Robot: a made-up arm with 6 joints. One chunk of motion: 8 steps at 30 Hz.
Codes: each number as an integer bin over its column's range. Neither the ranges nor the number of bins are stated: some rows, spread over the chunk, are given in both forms.
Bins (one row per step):
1: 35 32 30 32 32 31
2: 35 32 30 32 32 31
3: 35 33 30 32 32 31
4: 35 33 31 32 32 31
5: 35 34 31 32 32 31
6: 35 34 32 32 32 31
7: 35 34 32 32 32 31
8: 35 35 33 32 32 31
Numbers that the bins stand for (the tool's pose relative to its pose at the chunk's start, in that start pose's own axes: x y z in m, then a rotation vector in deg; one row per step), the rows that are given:
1: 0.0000 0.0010 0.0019 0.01 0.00 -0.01
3: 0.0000 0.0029 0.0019 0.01 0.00 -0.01
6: 0.0000 0.0048 0.0060 0.01 0.00 -0.01
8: 0.0000 0.0067 0.0081 0.01 0.00 -0.01
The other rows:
2: 0.0000 0.0010 0.0019 0.01 0.00 -0.01
4: 0.0000 0.0029 0.0040 0.01 0.00 -0.01
5: 0.0000 0.0048 0.0040 0.01 0.00 -0.01
7: 0.0000 0.0048 0.0060 0.01 0.00 -0.01

